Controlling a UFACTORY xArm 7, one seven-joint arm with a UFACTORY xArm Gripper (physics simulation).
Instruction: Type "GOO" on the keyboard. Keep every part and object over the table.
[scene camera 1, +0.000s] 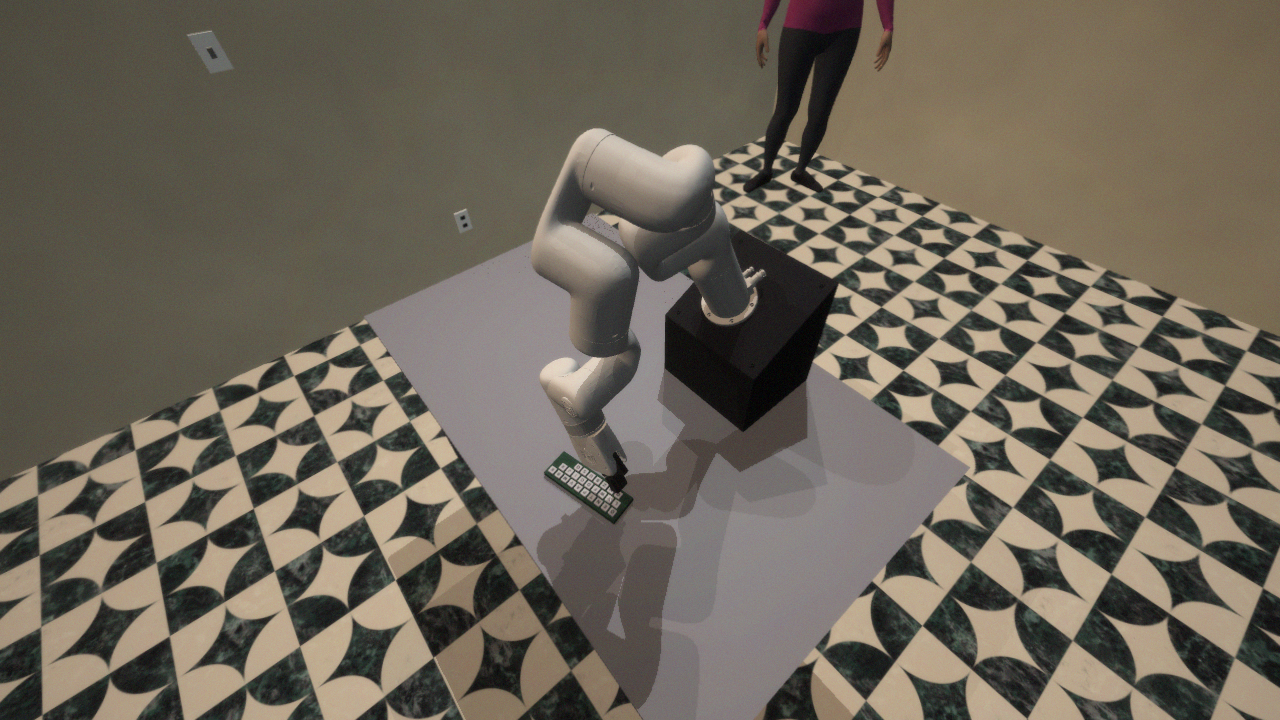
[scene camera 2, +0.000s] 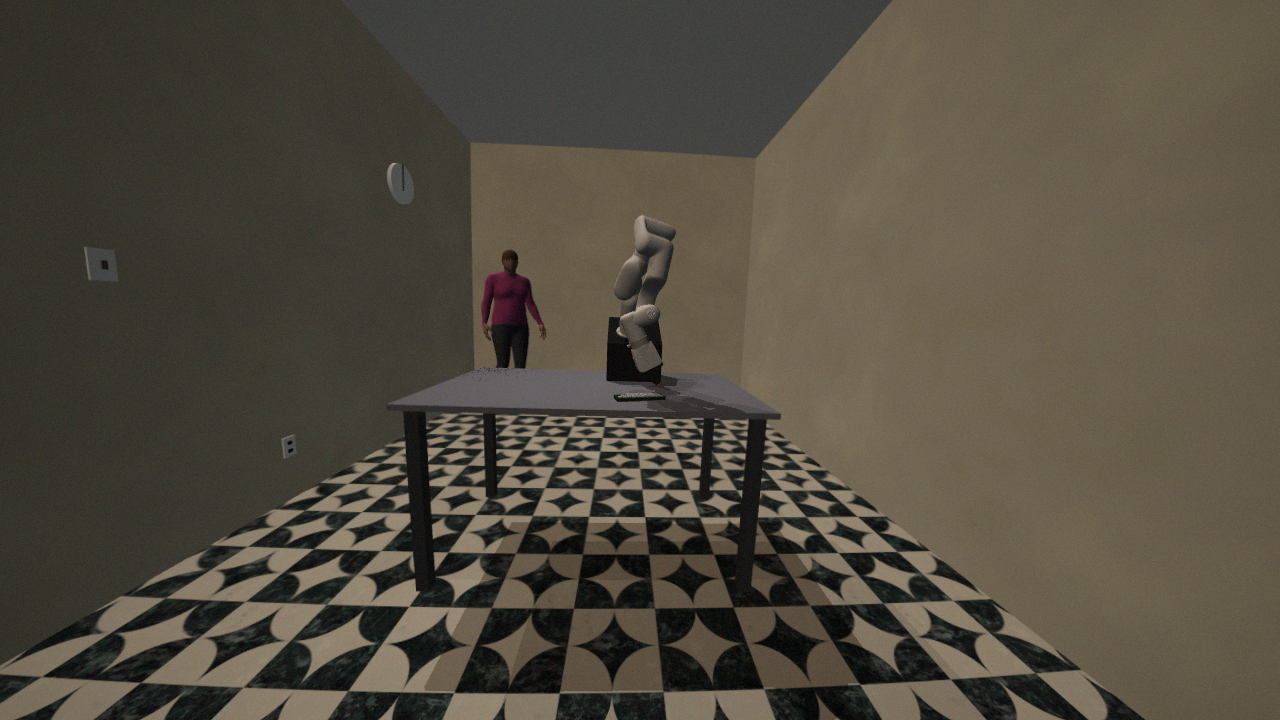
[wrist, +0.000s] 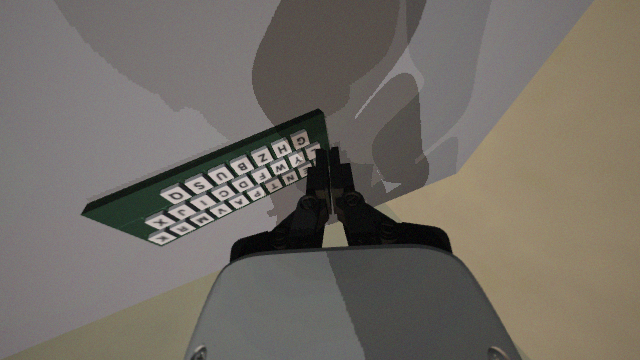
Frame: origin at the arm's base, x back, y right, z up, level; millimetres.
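Seen in the pictures: gripper, fingertip midpoint: (scene camera 1: 620, 487) (scene camera 2: 657, 383) (wrist: 329, 162); arm's base at its link origin: (scene camera 1: 729, 301).
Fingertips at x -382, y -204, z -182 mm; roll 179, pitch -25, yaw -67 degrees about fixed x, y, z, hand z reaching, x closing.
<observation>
Offsets run from my fingertips to a thing's top centre. Level surfaces: height alone.
The green keyboard @[dy +62, dx -51, dz -39 mm] (scene camera 1: 581, 484) (scene camera 2: 637, 396) (wrist: 215, 182) with white letter keys lies flat on the table. My gripper (scene camera 1: 617, 486) (scene camera 2: 657, 379) (wrist: 329, 162) is shut, with nothing between its fingers. It points down at the keyboard's right end as seen in the wrist view. There the G key @[dy +8, dx -3, dz -39 mm] (wrist: 300, 140) shows just up and left of the fingertips. The L key @[dy -9, dx -16, dz -39 mm] (wrist: 313, 149) and the E key @[dy -5, dx -38, dz -39 mm] (wrist: 304, 171) are partly covered by the left finger. The O key does not show in the wrist view; the fingers hide that corner. Whether the tips touch a key I cannot tell.
The grey table @[dz -56 mm] (scene camera 1: 501, 313) (scene camera 2: 537, 391) carries the arm's black base block (scene camera 1: 751, 331) (scene camera 2: 623, 360) behind the keyboard. The keyboard lies near one long edge in scene camera 1. A person (scene camera 1: 810, 80) (scene camera 2: 510, 300) in a pink top stands beyond the table.
</observation>
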